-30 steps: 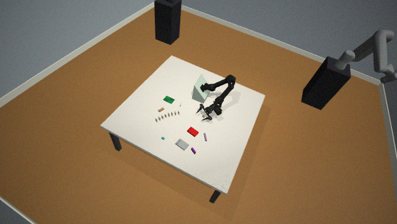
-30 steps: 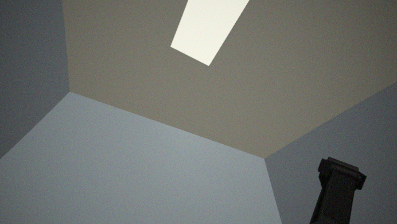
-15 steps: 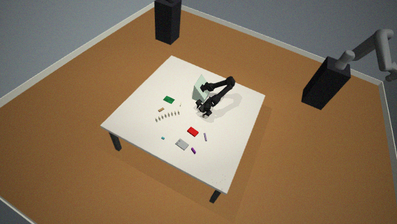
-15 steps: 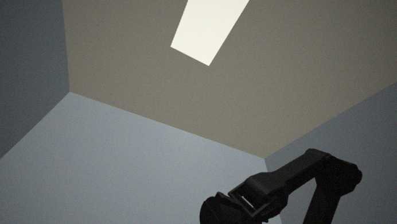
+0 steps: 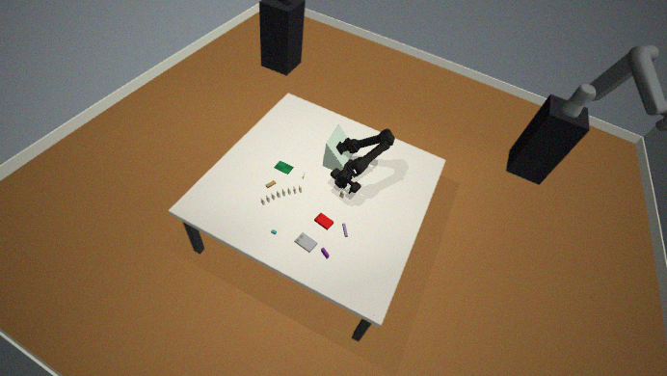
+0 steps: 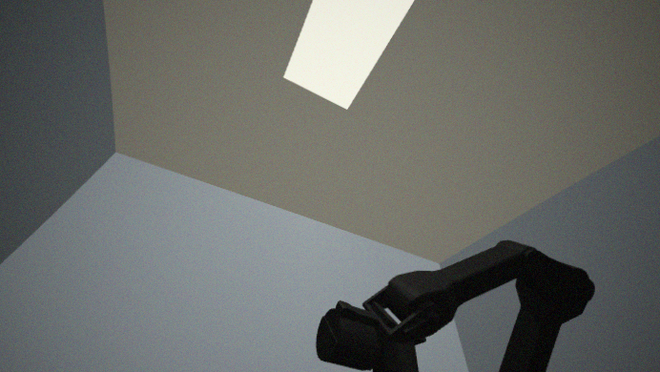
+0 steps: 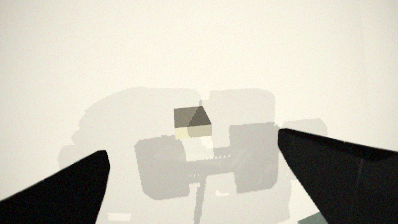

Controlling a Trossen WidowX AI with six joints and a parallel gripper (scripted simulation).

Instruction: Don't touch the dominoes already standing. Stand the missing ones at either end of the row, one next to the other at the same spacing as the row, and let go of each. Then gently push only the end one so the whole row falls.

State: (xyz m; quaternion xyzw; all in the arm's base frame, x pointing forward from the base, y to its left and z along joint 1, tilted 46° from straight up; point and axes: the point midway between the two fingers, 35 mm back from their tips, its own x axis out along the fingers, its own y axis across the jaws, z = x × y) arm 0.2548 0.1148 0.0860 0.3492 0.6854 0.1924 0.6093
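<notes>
My gripper tip is now 420 mm to the left of the green tile, 80 mm above it and 30 mm past it. Also, from my gripper tip: purple block 400 mm ahead, 80 mm to the left, 70 mm below; grey slab 380 mm ahead, 80 mm below, 40 mm to the right; red block 210 mm ahead, 80 mm below, 20 mm to the right.
</notes>
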